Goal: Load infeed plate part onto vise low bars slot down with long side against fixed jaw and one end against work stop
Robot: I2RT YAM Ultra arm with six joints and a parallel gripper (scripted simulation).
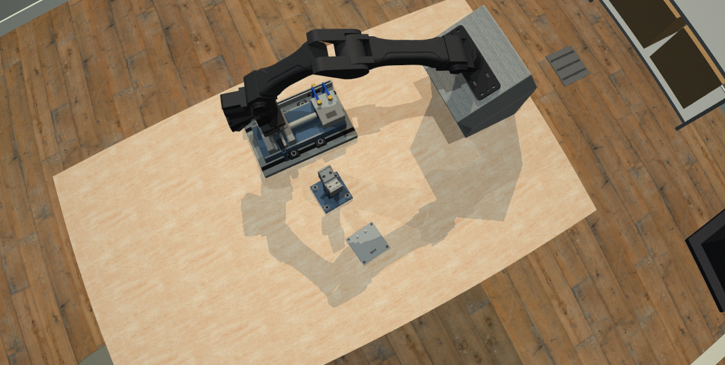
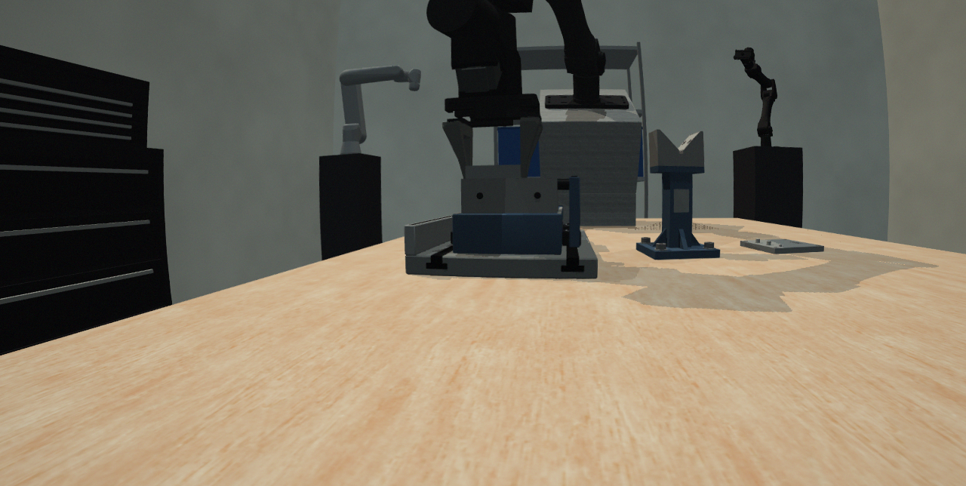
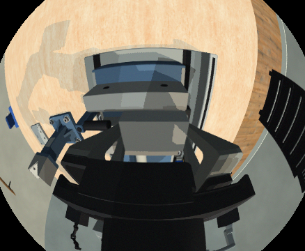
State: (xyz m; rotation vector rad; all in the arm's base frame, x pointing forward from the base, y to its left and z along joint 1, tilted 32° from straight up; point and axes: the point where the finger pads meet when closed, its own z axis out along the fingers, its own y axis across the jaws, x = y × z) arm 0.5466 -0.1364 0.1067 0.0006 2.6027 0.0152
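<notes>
Now: hand 1 cm above the part. From my hand the other things lie so: work stop rod: 7 cm to the left, 1 cm below; then fixed jaw: 3 cm ahead, 2 cm to the left, 2 cm below; then vise: 7 cm behind, 6 cm below, 2 cm to the left.
</notes>
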